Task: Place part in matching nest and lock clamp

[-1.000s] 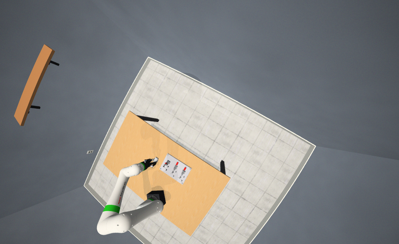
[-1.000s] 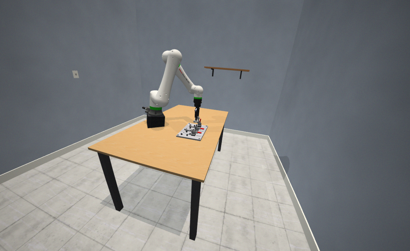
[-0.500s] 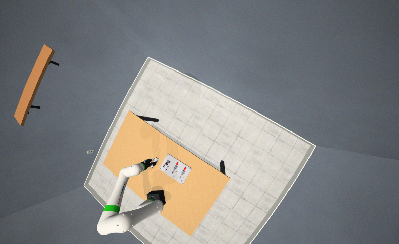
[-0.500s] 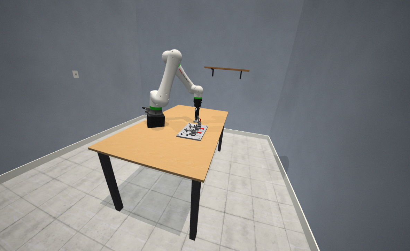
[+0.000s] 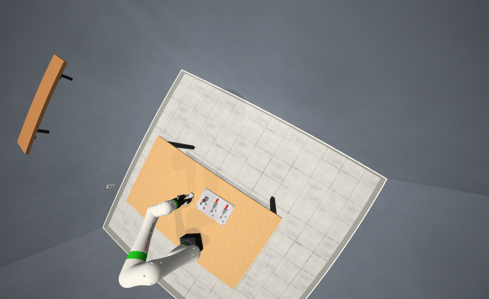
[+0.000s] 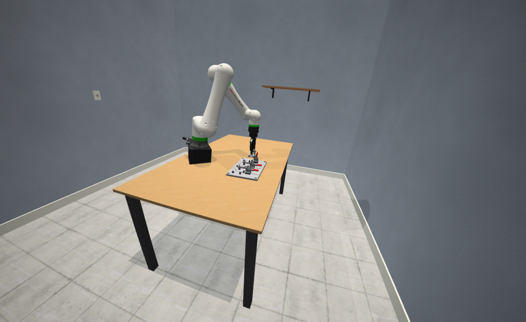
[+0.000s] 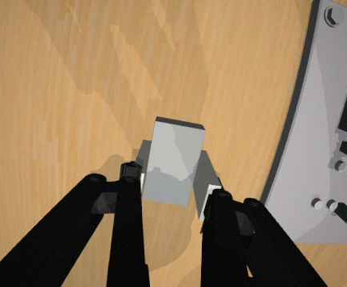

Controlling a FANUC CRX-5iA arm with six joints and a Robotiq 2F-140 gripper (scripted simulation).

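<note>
Right now the fixture plate is 25 cm to the right of my hand, 11 cm ahead of it and 3 cm below it. Also, from my hand: grey rectangular part 3 cm below.
</note>
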